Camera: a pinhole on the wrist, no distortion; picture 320 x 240 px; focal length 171.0 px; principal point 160.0 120.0 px. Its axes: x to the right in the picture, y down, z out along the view. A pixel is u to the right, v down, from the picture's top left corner.
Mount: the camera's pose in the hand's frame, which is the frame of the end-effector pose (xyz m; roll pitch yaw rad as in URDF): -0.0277 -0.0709 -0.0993 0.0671 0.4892 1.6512
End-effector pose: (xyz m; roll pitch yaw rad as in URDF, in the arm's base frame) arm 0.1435 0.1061 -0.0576 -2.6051 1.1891 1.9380
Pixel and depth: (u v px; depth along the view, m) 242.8 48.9 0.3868
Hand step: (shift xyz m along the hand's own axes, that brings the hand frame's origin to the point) 0.1307 0.2846 0.1438
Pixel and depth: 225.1 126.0 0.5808
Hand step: -0.0467 0.3972 0.3095
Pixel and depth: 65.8 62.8 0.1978
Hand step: 0.0518 -0.0700 0.1222
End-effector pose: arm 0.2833 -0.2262 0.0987 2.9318 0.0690 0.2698
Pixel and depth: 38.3 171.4 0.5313
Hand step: -0.1446 -0.1602 0.5558
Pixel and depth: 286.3 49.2 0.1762
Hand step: 0.0410 0.1305 -0.0096
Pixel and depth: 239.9 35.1 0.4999
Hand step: 0.2178 0.3830 0.2165
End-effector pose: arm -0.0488 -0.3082 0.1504 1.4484 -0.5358 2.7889
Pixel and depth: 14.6 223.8 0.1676
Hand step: -0.1141 -0.1220 0.1213
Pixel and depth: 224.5 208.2 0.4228
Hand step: -0.2441 0.2587 0.2110
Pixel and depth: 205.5 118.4 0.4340
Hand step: -0.0192 0.2361 0.2284
